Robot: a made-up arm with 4 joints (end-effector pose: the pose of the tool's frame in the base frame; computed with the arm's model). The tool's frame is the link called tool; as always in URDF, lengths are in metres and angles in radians. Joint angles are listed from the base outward.
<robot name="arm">
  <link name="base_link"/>
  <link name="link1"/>
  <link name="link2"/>
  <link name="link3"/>
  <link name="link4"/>
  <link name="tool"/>
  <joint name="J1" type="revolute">
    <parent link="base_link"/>
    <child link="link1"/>
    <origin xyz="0 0 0.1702" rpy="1.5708 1.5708 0"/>
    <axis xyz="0 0 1"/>
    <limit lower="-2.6" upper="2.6"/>
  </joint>
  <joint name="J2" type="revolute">
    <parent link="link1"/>
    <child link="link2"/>
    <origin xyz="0.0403 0.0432 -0.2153" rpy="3.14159 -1.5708 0"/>
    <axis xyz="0 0 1"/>
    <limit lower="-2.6" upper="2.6"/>
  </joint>
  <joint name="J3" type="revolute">
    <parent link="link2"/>
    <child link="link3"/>
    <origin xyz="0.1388 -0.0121 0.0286"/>
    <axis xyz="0 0 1"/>
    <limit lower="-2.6" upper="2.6"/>
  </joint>
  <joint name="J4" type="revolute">
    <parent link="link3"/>
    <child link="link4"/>
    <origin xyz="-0.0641 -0.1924 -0.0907" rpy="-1.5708 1.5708 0"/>
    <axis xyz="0 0 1"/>
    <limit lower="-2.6" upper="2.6"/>
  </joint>
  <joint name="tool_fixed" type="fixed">
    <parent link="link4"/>
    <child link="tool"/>
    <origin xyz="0.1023 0.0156 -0.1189" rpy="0 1.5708 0"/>
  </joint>
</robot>
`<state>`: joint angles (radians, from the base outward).
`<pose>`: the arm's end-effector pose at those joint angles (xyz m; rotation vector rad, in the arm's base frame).
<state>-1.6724 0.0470 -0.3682 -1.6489</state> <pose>-0.0069 0.1373 -0.1874 1.4585 1.4835 -1.1976</pose>
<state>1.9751 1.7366 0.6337 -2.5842</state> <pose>0.1785 0.0116 -0.1027 -0.9224 1.2920 -0.3616</pose>
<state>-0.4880 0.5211 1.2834 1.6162</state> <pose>0.0657 -0.2523 0.1371 -1.5183 1.7549 -1.1212</pose>
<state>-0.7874 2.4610 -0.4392 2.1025</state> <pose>-0.0727 -0.0275 0.1815 1.8005 -2.3931 0.6490</pose>
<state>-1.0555 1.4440 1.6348 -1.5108</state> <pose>-0.1622 0.2032 0.5449 -0.8946 -1.4930 -1.6447</pose>
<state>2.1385 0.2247 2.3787 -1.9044</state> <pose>0.1386 -0.0499 -0.0528 -1.3696 1.1817 0.1817</pose>
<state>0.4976 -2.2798 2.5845 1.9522</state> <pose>0.4396 0.3676 0.3740 -1.8152 -0.0341 -0.6673</pose>
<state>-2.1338 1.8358 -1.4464 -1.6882</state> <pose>-0.0742 0.0854 0.0052 0.5994 1.2436 -1.7479</pose>
